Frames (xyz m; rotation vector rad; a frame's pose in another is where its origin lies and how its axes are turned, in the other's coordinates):
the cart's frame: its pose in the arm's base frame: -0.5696 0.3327 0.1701 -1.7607 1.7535 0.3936
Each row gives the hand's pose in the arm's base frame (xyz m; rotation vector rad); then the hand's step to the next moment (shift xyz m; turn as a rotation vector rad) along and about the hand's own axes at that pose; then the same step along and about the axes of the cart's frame.
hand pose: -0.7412 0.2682 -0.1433 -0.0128 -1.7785 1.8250
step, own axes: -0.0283 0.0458 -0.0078 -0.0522 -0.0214 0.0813
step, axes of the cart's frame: 0.0345 0.0030 0.0420 0.0729 -0.0274 -0.0611
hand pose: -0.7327 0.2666 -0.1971 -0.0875 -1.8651 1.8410
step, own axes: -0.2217 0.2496 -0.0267 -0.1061 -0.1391 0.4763
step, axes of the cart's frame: 0.2302 -0.0612 0.2355 0.3073 -0.0067 -0.4037
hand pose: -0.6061 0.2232 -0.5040 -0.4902 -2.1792 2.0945
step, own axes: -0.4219 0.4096 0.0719 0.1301 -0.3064 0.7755
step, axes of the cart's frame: 0.3842 -0.3792 0.2441 0.3929 0.2813 -0.6919
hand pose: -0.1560 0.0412 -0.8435 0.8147 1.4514 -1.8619
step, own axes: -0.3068 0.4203 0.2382 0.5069 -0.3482 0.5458
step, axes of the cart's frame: 0.2332 -0.5131 -0.0994 0.4154 0.5978 -0.3823
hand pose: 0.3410 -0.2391 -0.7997 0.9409 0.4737 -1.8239
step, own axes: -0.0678 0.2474 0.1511 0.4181 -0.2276 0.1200
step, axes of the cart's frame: 0.0452 -0.2200 -0.1954 0.3211 0.3714 -0.0034
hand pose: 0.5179 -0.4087 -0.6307 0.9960 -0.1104 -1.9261
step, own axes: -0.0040 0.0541 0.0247 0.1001 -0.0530 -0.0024
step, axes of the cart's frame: 0.0031 -0.0328 -0.0497 0.0838 0.0722 0.0245
